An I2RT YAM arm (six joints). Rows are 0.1 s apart.
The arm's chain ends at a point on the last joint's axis. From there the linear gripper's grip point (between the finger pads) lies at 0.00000 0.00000 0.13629 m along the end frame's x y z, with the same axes.
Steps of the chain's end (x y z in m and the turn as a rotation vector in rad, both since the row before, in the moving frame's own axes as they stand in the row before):
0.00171, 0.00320, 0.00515, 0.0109, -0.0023, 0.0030
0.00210, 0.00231, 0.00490, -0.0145, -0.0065, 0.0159
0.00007, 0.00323, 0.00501, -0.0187, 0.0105, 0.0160
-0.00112, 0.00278, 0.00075, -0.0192, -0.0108, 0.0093
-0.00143, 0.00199, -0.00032, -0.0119, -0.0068, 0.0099
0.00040, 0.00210, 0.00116, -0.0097, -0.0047, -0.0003
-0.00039, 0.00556, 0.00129, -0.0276, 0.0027, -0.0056
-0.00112, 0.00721, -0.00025, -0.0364, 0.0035, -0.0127
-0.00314, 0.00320, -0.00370, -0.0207, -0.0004, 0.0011
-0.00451, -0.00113, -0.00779, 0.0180, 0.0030, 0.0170
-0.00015, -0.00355, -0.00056, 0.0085, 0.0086, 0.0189
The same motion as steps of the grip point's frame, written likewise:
0.00140, 0.00171, 0.00514, 0.0109, -0.0023, 0.0030
0.00120, 0.00428, 0.00488, -0.0145, -0.0065, 0.0159
0.00148, 0.00579, 0.00498, -0.0187, 0.0105, 0.0160
-0.00260, 0.00539, 0.00072, -0.0192, -0.0108, 0.0093
-0.00236, 0.00361, -0.00033, -0.0119, -0.0068, 0.0099
-0.00024, 0.00342, 0.00115, -0.0097, -0.0047, -0.0003
-0.00001, 0.00932, 0.00124, -0.0276, 0.0027, -0.0056
-0.00061, 0.01217, -0.00034, -0.0364, 0.0035, -0.0127
-0.00320, 0.00602, -0.00373, -0.0207, -0.0004, 0.0011
-0.00408, -0.00358, -0.00781, 0.0180, 0.0030, 0.0170
0.00103, -0.00470, -0.00057, 0.0085, 0.0086, 0.0189

